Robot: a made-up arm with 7 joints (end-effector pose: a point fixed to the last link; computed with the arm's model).
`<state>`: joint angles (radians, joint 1 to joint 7).
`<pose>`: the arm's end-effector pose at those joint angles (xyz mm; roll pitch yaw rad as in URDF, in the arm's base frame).
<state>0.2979 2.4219 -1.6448 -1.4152 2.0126 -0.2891 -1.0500</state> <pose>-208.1 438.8 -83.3 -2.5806 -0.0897 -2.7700</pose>
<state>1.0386 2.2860 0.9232 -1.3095 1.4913 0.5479 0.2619</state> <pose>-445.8 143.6 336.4 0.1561 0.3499 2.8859</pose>
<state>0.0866 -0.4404 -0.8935 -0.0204 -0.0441 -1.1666 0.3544</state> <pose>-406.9 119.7 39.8 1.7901 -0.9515 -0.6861</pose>
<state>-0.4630 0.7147 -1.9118 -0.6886 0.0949 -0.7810 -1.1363</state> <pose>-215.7 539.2 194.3 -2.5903 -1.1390 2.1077</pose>
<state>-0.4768 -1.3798 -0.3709 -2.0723 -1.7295 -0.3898 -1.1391</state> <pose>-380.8 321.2 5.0 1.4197 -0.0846 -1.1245</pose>
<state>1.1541 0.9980 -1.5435 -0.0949 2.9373 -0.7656 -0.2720</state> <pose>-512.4 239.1 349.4 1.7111 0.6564 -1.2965</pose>
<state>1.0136 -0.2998 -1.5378 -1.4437 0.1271 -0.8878 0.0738</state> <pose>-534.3 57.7 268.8 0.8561 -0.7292 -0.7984</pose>
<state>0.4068 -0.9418 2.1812 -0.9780 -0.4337 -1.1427 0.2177</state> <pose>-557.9 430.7 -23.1 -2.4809 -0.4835 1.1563</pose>
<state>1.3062 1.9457 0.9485 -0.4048 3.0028 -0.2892 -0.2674</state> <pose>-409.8 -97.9 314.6 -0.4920 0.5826 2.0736</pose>
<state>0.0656 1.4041 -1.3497 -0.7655 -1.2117 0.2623 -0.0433</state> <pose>-308.7 548.8 253.3 -2.4023 0.2645 0.2723</pose>
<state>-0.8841 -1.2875 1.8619 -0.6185 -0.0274 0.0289 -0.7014</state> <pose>-55.1 548.1 44.4 3.0893 0.4178 0.9041</pose>
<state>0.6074 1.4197 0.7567 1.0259 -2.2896 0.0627 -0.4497</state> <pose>-382.1 -16.7 20.3 -2.2040 -0.6312 2.5731</pose>
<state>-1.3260 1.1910 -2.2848 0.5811 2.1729 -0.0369 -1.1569</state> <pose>311.6 304.0 116.3 1.6396 -0.9211 2.0374</pose>
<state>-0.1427 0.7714 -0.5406 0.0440 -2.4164 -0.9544 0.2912</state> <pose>-363.0 303.8 338.0 -0.5538 0.8609 1.0968</pose>
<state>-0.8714 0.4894 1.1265 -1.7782 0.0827 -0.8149 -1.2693</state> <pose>-125.8 405.8 163.0 -0.1487 -0.2472 2.7618</pose>
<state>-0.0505 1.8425 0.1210 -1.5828 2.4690 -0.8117 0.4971</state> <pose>-140.6 463.6 256.3 2.0845 0.1668 2.4745</pose>
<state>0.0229 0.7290 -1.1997 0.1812 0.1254 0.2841 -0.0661</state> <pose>-338.4 361.4 308.7 -0.0783 -0.9748 -0.8677</pose>
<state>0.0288 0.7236 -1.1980 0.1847 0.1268 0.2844 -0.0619</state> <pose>-339.8 358.8 308.9 -0.0682 -0.9672 -0.8682</pose>
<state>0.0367 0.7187 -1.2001 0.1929 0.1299 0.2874 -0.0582</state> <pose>-340.9 355.9 309.1 -0.0615 -0.9603 -0.8616</pose>
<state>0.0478 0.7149 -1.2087 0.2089 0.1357 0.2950 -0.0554</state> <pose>-341.5 352.9 309.7 -0.0612 -0.9549 -0.8429</pose>
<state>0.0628 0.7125 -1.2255 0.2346 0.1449 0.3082 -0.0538</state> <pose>-341.2 349.8 310.7 -0.0690 -0.9511 -0.8092</pose>
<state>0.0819 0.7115 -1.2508 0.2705 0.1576 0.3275 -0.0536</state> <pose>-340.1 346.8 311.9 -0.0860 -0.9486 -0.7596</pose>
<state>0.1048 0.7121 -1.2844 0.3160 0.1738 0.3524 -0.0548</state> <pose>-338.0 344.4 313.5 -0.1131 -0.9463 -0.6940</pose>
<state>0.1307 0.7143 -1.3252 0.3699 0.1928 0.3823 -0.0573</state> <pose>-335.1 342.9 315.3 -0.1510 -0.9430 -0.6135</pose>
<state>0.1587 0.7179 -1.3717 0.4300 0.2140 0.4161 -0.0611</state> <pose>-331.6 342.7 316.9 -0.1987 -0.9376 -0.5215</pose>
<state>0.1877 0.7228 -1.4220 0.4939 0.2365 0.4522 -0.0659</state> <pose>-327.8 344.0 318.1 -0.2545 -0.9286 -0.4215</pose>
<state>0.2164 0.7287 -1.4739 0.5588 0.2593 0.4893 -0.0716</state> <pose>-324.0 346.9 318.8 -0.3156 -0.9160 -0.3190</pose>
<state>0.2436 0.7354 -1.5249 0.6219 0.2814 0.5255 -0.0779</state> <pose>-320.5 351.0 318.7 -0.3780 -0.8997 -0.2194</pose>
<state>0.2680 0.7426 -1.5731 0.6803 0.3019 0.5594 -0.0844</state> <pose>-317.7 356.1 317.9 -0.4386 -0.8811 -0.1277</pose>
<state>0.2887 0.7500 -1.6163 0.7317 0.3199 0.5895 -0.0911</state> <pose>-315.4 361.5 316.4 -0.4940 -0.8621 -0.0476</pose>
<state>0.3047 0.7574 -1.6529 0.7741 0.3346 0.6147 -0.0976</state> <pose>-313.7 366.9 314.5 -0.5422 -0.8445 0.0182</pose>
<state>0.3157 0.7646 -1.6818 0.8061 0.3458 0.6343 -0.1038</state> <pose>-312.4 371.8 312.6 -0.5819 -0.8303 0.0685</pose>
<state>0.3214 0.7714 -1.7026 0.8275 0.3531 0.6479 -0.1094</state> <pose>-311.3 375.9 310.8 -0.6128 -0.8206 0.1038</pose>
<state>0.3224 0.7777 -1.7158 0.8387 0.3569 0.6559 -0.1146</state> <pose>-310.2 379.3 309.4 -0.6356 -0.8161 0.1257</pose>
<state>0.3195 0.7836 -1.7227 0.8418 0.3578 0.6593 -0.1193</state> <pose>-309.2 382.0 308.3 -0.6518 -0.8160 0.1368</pose>
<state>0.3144 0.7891 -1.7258 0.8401 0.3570 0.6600 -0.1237</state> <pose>-308.1 384.1 307.5 -0.6640 -0.8187 0.1417</pose>
